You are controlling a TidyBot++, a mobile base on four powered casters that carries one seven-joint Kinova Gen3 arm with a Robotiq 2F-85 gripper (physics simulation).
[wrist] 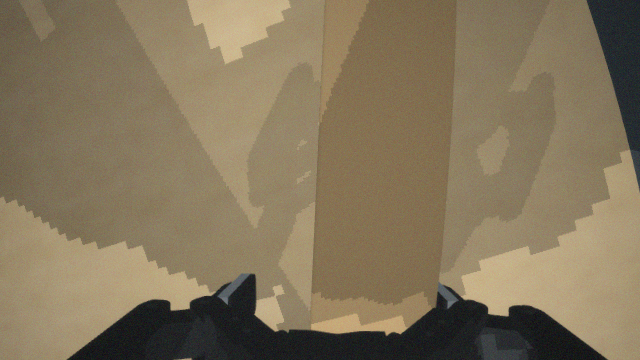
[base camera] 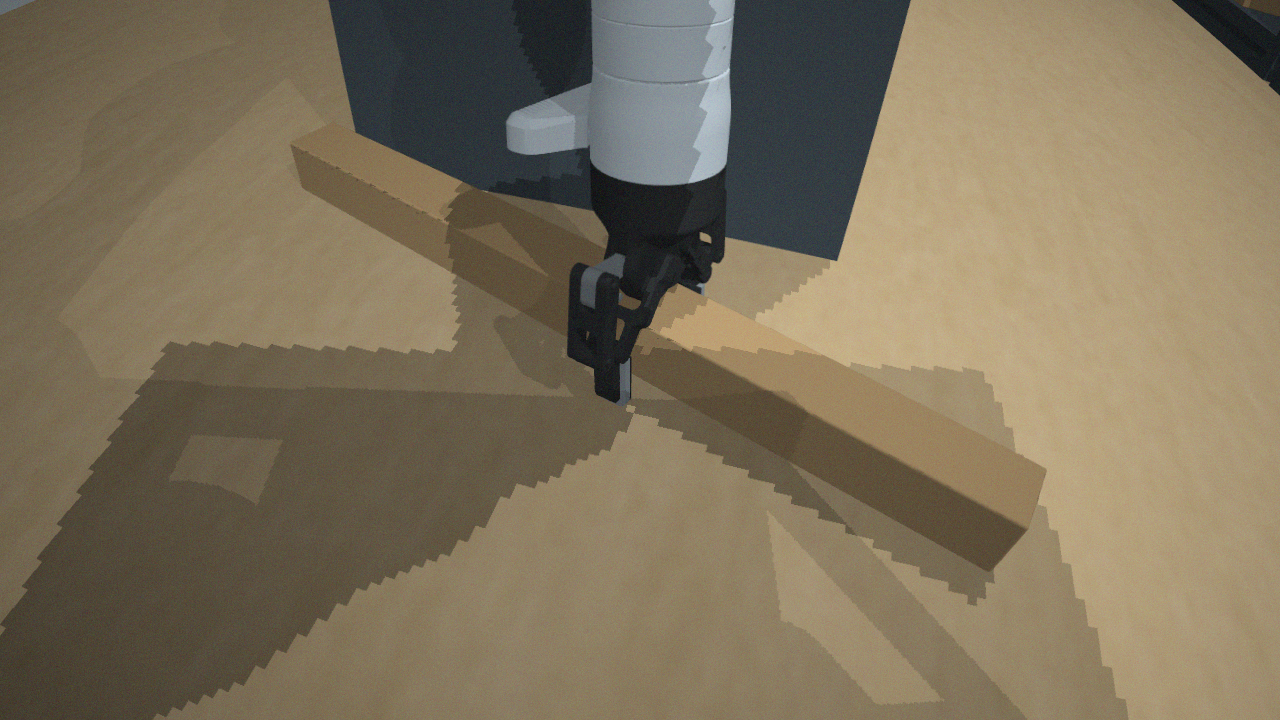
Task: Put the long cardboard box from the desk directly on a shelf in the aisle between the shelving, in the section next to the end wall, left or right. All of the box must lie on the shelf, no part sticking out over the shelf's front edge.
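Places are measured from the arm's base along level axes (x ahead, y left, z up), in millimetres.
Where they show: gripper, between the fingertips: (wrist: 335, 293) (base camera: 652, 359).
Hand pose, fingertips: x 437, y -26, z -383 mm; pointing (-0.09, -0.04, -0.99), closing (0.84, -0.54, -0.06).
Observation:
After its pixels a point has its place.
The long cardboard box (base camera: 760, 353) @(y -91, x 410, z -346 mm) (wrist: 382, 150) @(y 25, x 493, z -346 mm) lies on the wood-coloured surface (base camera: 537, 626) @(y 35, x 254, z -396 mm) (wrist: 65, 280) @(y 66, x 272, z -396 mm), slanting from back left to front right in the base view. My gripper (base camera: 657, 344) @(y -26, x 437, z -383 mm) (wrist: 335, 293) @(y -26, x 437, z -383 mm) points down over the box's middle and is open, with its fingers on either side of the box. In the wrist view the right fingertip is close against the box's edge, while the left one stands apart from it. In the base view the far fingertip is mostly hidden. No shelf can be made out clearly.
A large dark blue panel (base camera: 787, 134) @(y -127, x 593, z -290 mm) (wrist: 620, 60) @(y -4, x 628, z -388 mm) stands close behind the box; its lower edge passes behind the arm. A dark beam (base camera: 1235, 44) @(y -1268, x 1417, z -380 mm) shows at the top right of the base view. Jagged shadows cross the surface and the box.

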